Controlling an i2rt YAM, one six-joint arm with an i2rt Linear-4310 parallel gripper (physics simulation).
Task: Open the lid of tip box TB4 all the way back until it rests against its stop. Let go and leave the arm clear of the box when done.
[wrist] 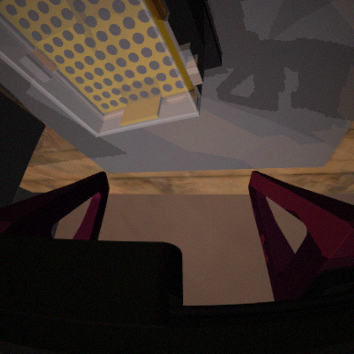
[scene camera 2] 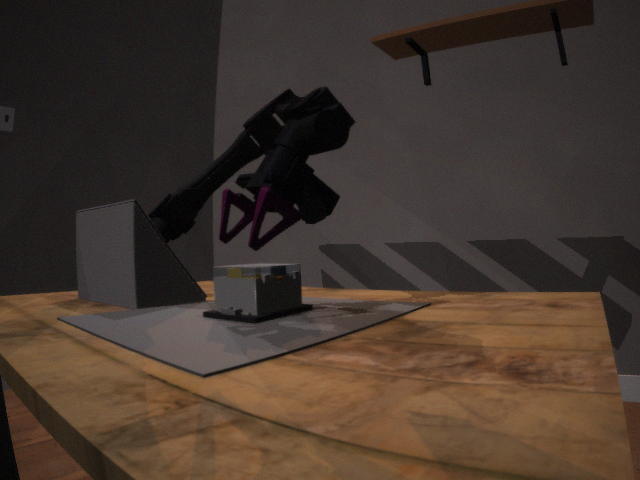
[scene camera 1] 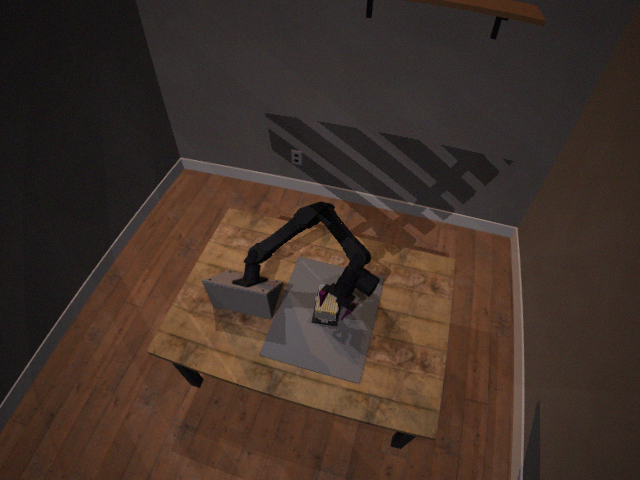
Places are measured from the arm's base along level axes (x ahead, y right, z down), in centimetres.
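Pixels of known places: gripper, fingertip midpoint: point(wrist: 178, 178) point(scene camera 2: 236, 244) point(scene camera 1: 331, 312); arm's base, link origin: point(scene camera 2: 143, 251) point(scene camera 1: 250, 281).
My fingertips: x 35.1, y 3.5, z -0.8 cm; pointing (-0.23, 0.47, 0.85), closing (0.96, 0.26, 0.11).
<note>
For each thing: its top centre in the pictures, then the offset to it from my fingertips. "*": a spot on its surface instead. Level surfaces: height alone.
- tip box, top centre: point(wrist: 75, 54) point(scene camera 2: 257, 265) point(scene camera 1: 327, 298) dx -3.5, dy -7.5, dz +3.2 cm
- thin black base, surface spot: point(wrist: 212, 40) point(scene camera 2: 264, 315) * dx +2.3, dy -2.8, dz +10.2 cm
- grey mat, surface height: dz +11.0 cm
- wooden table, surface height: dz +11.3 cm
One tip box point(scene camera 1: 326, 313) point(scene camera 2: 256, 295) point(wrist: 100, 65), taken as TB4 though no label is readable, has a pale grey body and a yellow perforated tip deck. Its clear lid point(scene camera 2: 261, 266) point(wrist: 177, 117) lies level on top, closed. The box sits upright on a thin black base point(scene camera 2: 254, 317) point(wrist: 212, 40). My gripper point(scene camera 1: 333, 307) point(scene camera 2: 239, 244) point(wrist: 178, 178) has magenta fingers, spread wide open and empty. It hangs tilted above the box, apart from the lid in the second scene view. In the first scene view the gripper and wrist hide part of the box.
A grey mat point(scene camera 1: 315, 351) point(scene camera 2: 180, 346) point(wrist: 245, 145) lies under the box on the wooden table point(scene camera 1: 413, 322) point(scene camera 2: 413, 413). The arm stands on a grey wedge-shaped pedestal point(scene camera 1: 240, 302) point(scene camera 2: 105, 253) beside the mat. A wall shelf point(scene camera 1: 480, 7) point(scene camera 2: 491, 25) is high behind.
</note>
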